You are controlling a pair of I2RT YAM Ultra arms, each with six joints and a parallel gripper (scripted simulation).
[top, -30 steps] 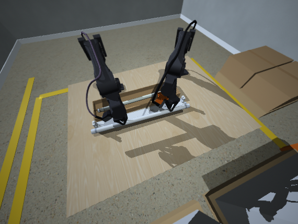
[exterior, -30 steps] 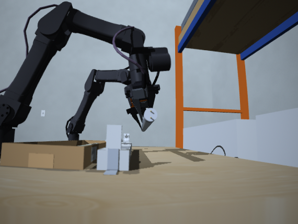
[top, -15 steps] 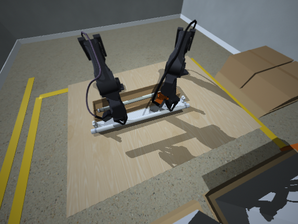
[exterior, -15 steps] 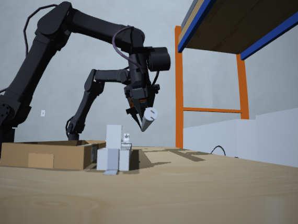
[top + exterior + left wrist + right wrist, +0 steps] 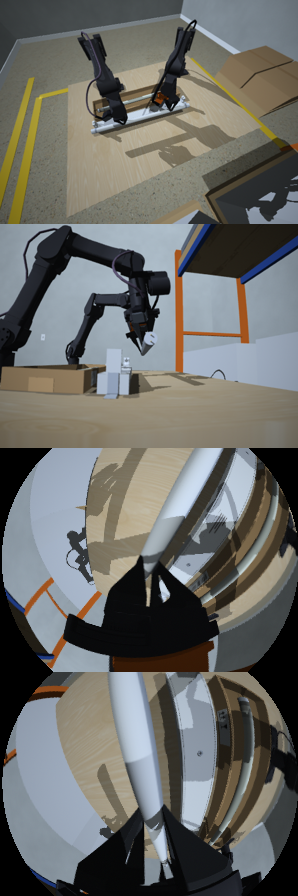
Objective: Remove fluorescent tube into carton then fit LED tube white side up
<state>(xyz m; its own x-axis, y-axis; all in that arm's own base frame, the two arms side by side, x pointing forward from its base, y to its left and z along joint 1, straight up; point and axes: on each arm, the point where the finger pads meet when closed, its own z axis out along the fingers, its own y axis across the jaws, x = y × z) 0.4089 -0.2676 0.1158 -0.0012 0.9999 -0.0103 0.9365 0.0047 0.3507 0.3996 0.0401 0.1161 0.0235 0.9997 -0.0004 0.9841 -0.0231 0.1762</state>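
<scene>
Now: the LED tube 12 cm to the left of my right hand and 1 cm below it. Round my right hand: brown carton 22 cm behind, 13 cm to the left, 9 cm below; then white fixture 7 cm behind, 13 cm to the left, 6 cm below; then old fluorescent tube 21 cm behind, 13 cm to the left, 10 cm below.
</scene>
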